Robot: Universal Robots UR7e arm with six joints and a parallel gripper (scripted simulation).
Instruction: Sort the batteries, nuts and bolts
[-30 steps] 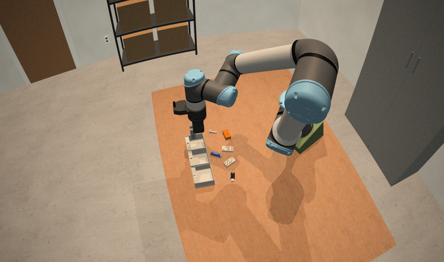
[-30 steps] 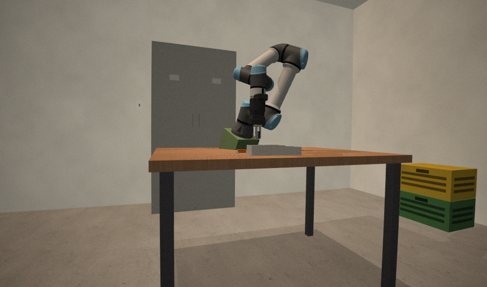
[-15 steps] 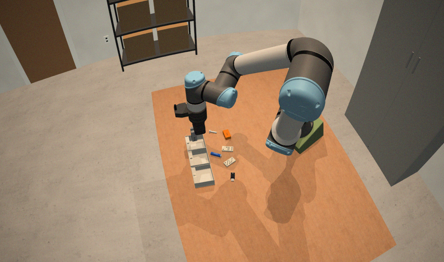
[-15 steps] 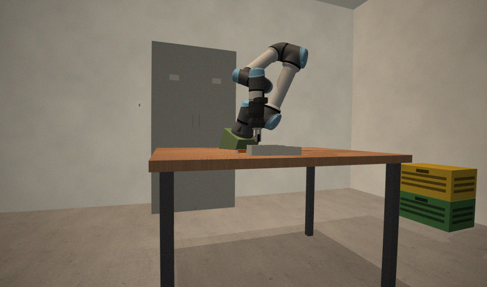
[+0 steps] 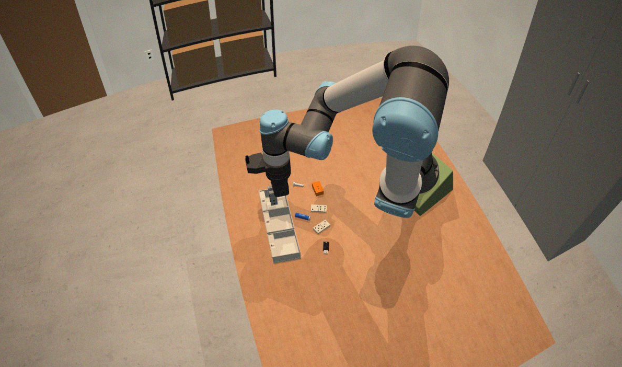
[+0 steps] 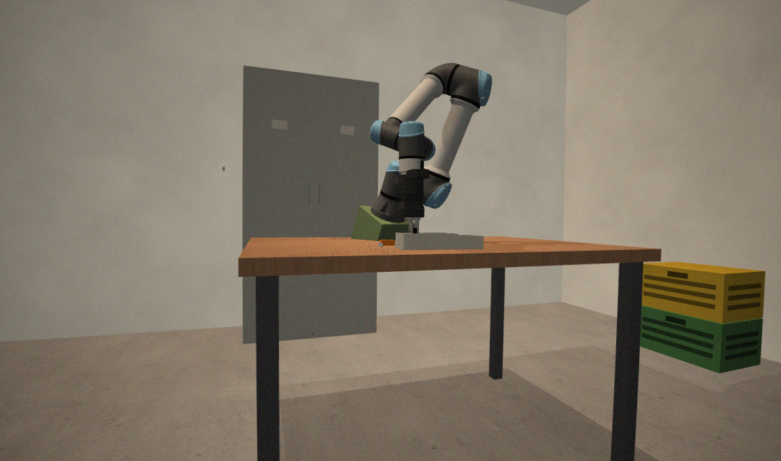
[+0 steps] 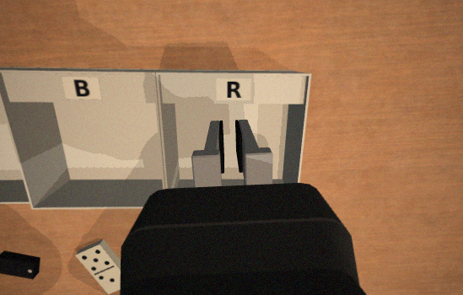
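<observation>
My gripper is now 8 cm to the right of the grey bin row, 2 cm short of it and 2 cm above it. Round my hand: blue cylindrical battery 8 cm to the left, 7 cm behind, 4 cm below; then grey bolt 10 cm behind, 6 cm to the right, 4 cm below; then orange 9 V battery 16 cm behind, 4 cm below, 2 cm to the right.
</observation>
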